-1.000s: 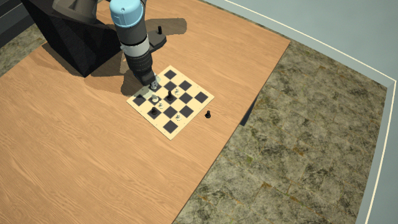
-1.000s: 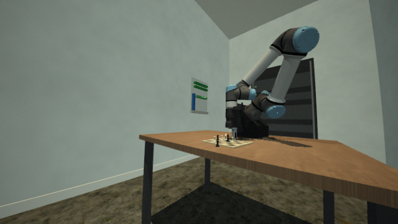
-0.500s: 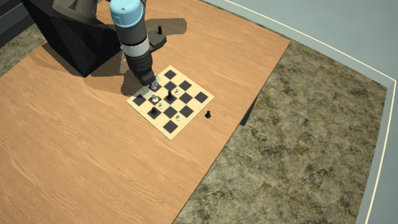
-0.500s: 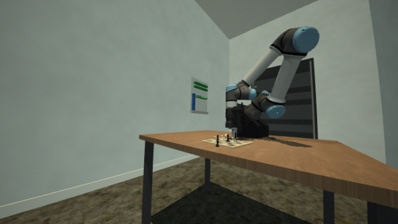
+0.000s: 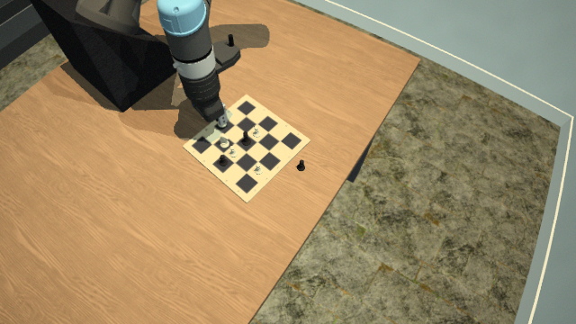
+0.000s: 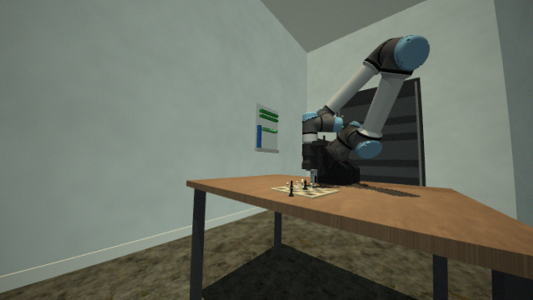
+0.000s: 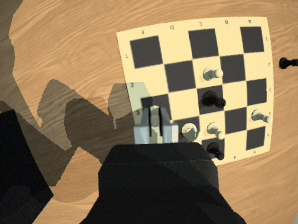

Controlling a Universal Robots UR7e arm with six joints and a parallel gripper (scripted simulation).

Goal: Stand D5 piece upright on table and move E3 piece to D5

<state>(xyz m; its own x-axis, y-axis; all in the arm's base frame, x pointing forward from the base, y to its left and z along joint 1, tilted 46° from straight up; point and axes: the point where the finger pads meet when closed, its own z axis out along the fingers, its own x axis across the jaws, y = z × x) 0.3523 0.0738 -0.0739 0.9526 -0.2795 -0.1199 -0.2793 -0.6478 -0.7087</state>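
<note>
The chessboard is 8 cm ahead of my hand, 1 cm to the right of it and 4 cm below it.
</note>
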